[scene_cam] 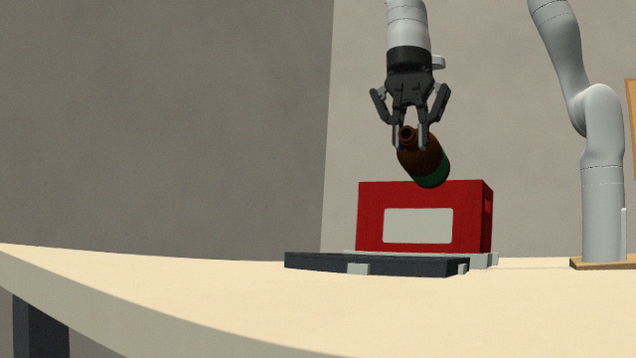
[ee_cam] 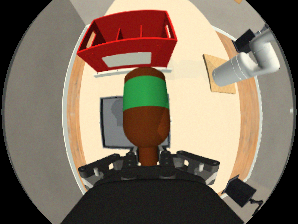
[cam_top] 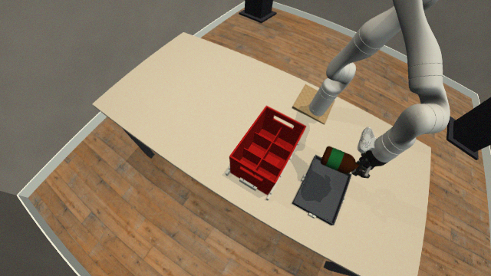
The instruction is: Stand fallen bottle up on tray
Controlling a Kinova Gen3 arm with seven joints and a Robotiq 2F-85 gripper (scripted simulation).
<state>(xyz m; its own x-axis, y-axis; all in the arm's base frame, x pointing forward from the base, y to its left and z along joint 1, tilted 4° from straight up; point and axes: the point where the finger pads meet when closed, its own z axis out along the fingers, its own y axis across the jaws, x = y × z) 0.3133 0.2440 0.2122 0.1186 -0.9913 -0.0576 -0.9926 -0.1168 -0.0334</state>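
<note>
Now: the brown bottle 1 cm ahead of my hand, 5 cm to the right of it and 1 cm below it. Round my hand: dark grey tray 5 cm ahead, 3 cm to the right, 19 cm below; then red crate 9 cm ahead, 32 cm to the right, 12 cm below.
</note>
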